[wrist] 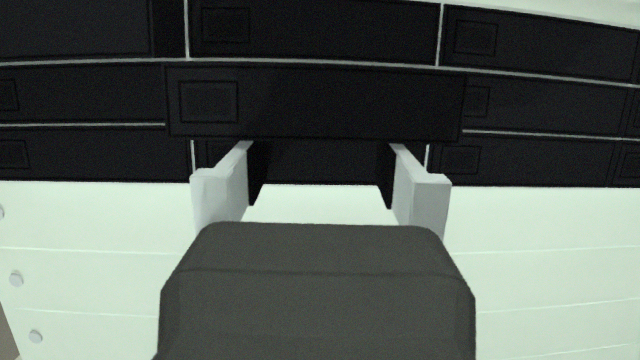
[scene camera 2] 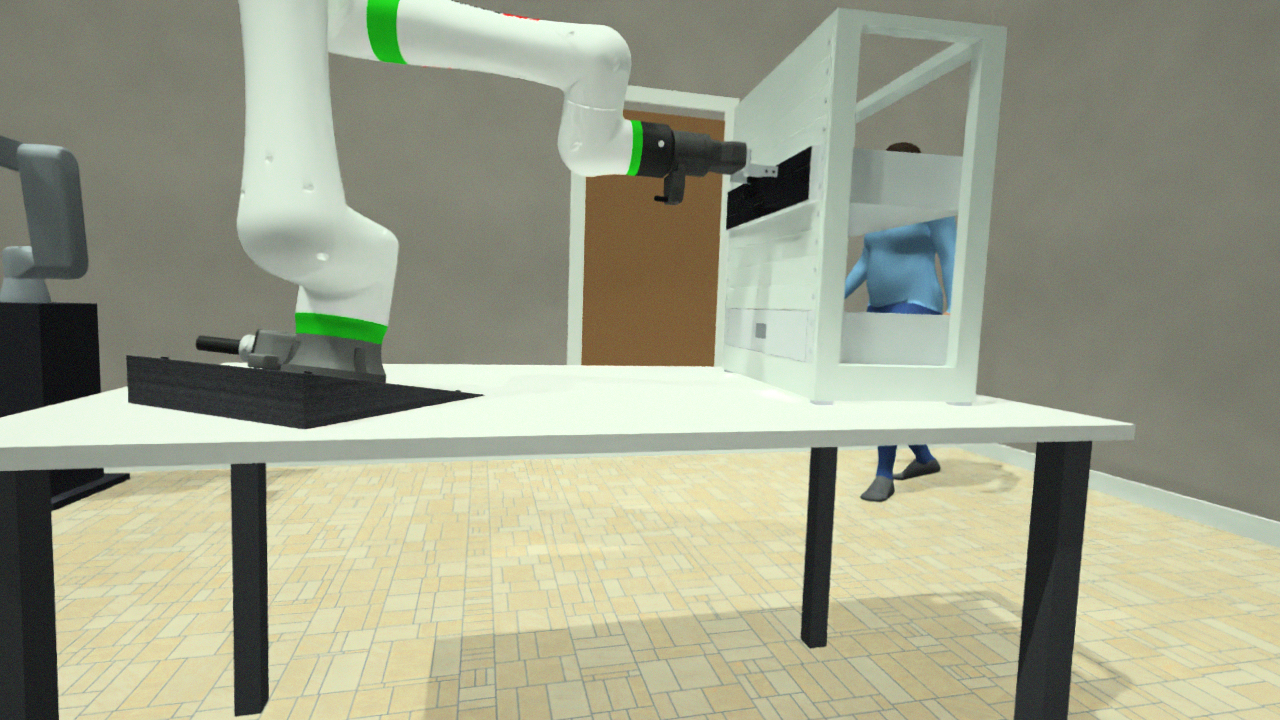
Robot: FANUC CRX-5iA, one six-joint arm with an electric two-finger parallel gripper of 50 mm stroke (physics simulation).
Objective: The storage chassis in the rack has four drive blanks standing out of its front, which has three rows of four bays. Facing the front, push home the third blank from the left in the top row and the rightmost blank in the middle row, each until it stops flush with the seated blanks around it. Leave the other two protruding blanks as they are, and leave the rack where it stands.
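Frame: origin at the arm's base, x ahead, y left, z up, level; centimetres.
Seen in the pictures: gripper, fingertip midpoint: (wrist: 321,155) (scene camera 2: 770,176).
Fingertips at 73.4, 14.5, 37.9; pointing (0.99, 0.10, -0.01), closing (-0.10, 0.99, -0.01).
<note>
Offsets run from my fingertips to a thing's middle, as dx, dy, dz. "pt": to the spot under its first point. Level surfaces: height alone.
The black chassis {pt +0.0, +4.8, -4.5} (scene camera 2: 760,204) sits high in the white rack (scene camera 2: 832,268). The wrist view looks upside down, so its lower black row is the top row. My gripper (scene camera 2: 773,171) (wrist: 321,155) is open and empty, fingertips close before the third top-row blank {+6.2, -0.2, +0.1} (wrist: 320,167); contact cannot be told. That blank looks level with its neighbours. The rightmost middle-row blank {+6.5, -11.2, -2.7} (wrist: 85,95), partly in view at left, also looks level. The third middle-row blank {+2.7, -0.3, -2.7} (wrist: 320,105) stands out right beside the fingers. The rightmost bottom-row blank {+3.0, -11.3, -5.6} (wrist: 75,30) stands out, its side face showing.
White panels (wrist: 550,220) cover the rack front above the chassis. The rack stands on a white table {dz -40.5} (scene camera 2: 572,407) with the arm's dark base plate (scene camera 2: 214,389). A person in blue (scene camera 2: 908,264) is behind the rack. Another grey arm (scene camera 2: 53,210) stands at far left.
</note>
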